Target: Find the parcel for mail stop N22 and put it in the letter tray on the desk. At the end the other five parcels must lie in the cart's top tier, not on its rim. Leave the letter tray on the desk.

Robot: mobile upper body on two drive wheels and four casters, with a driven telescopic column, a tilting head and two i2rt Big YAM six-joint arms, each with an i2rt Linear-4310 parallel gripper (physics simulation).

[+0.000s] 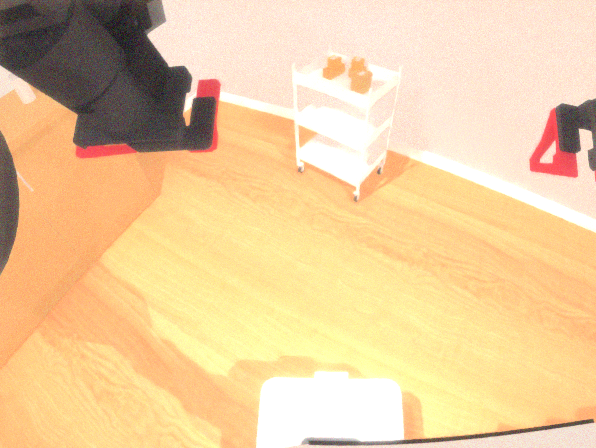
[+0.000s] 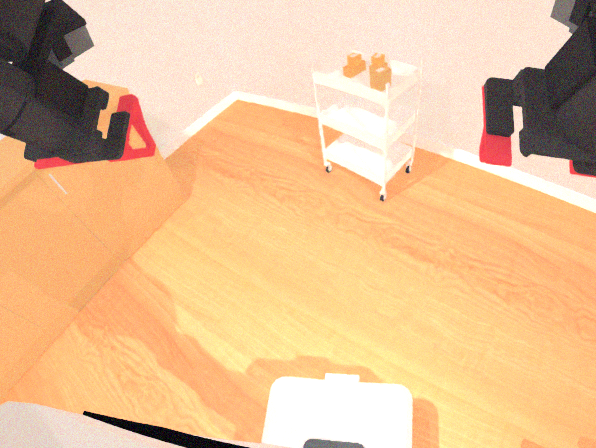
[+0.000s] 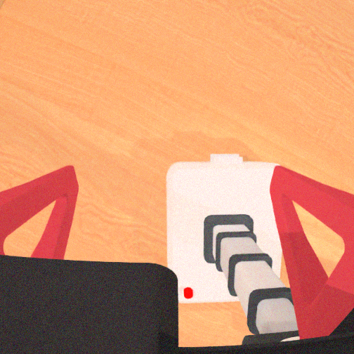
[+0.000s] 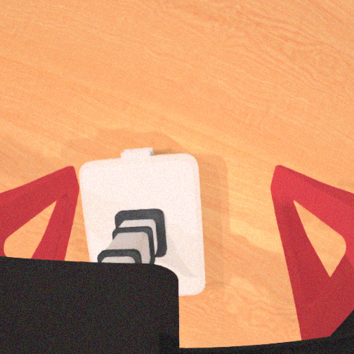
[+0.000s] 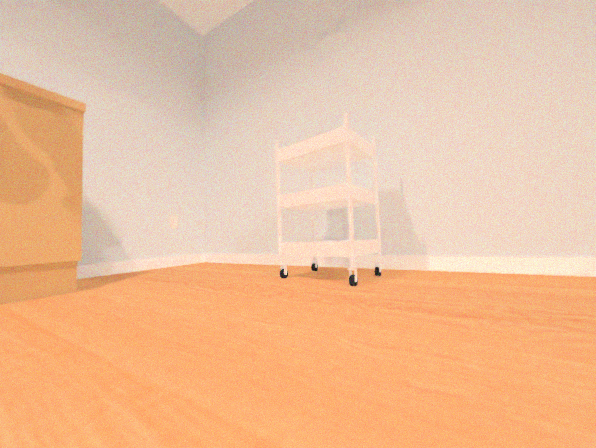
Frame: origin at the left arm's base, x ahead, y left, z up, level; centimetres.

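Seen in the pictures: left gripper, between the fingertips: (image 1: 174, 144) (image 2: 123, 153); right gripper, between the fingertips: (image 1: 564, 171) (image 2: 527, 160).
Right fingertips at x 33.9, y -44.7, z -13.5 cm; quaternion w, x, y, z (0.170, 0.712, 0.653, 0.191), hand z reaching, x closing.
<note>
A point is followed by its place in that frame.
A white three-tier cart (image 1: 325, 90) {x 153.8, y -19.5, z -73.0 cm} (image 2: 345, 89) {x 153.5, y -20.0, z -73.1 cm} (image 5: 310, 146) {x 151.6, y -22.5, z -72.3 cm} stands by the wall, beyond reach of both grippers. Several brown parcels lie in its top tier, including a left one (image 1: 334, 66) {x 171.9, y -24.5, z -68.2 cm} (image 2: 354, 66) {x 171.6, y -24.5, z -69.5 cm}, a back one (image 1: 357, 65) {x 171.1, y -36.5, z -67.0 cm} (image 2: 378, 60) {x 170.9, y -37.0, z -66.1 cm} and a front one (image 1: 361, 81) {x 152.2, y -36.6, z -66.6 cm} (image 2: 380, 77) {x 152.2, y -36.9, z -66.3 cm}. Their labels are too small to read. My left gripper (image 1: 145, 150) (image 2: 95, 159) (image 3: 173, 176) is open and empty, high at the left. My right gripper (image 2: 540, 162) {x 33.9, y -44.7, z -13.5 cm} (image 4: 174, 176) is open and empty, high at the right. The desk and letter tray cannot be made out.
A wooden cabinet (image 1: 75, 225) {x 94.0, y 111.0, z -107.1 cm} (image 2: 60, 240) {x 72.6, y 122.1, z -92.3 cm} (image 5: 40, 200) {x 126.5, y 94.0, z -98.7 cm} stands at the left, with a small white object (image 1: 25, 92) {x 125.2, y 120.9, z -44.4 cm} near its top. Walls with a white skirting board (image 1: 480, 182) {x 159.7, y -128.6, z -139.4 cm} (image 2: 540, 186) {x 152.3, y -143.1, z -137.2 cm} (image 5: 500, 264) {x 164.1, y -119.9, z -136.3 cm} run behind the cart. My white base (image 1: 330, 415) {x 18.3, y -22.1, z -115.0 cm} (image 2: 340, 410) {x 21.2, y -23.2, z -115.0 cm} (image 3: 190, 200) (image 4: 140, 190) is below.
</note>
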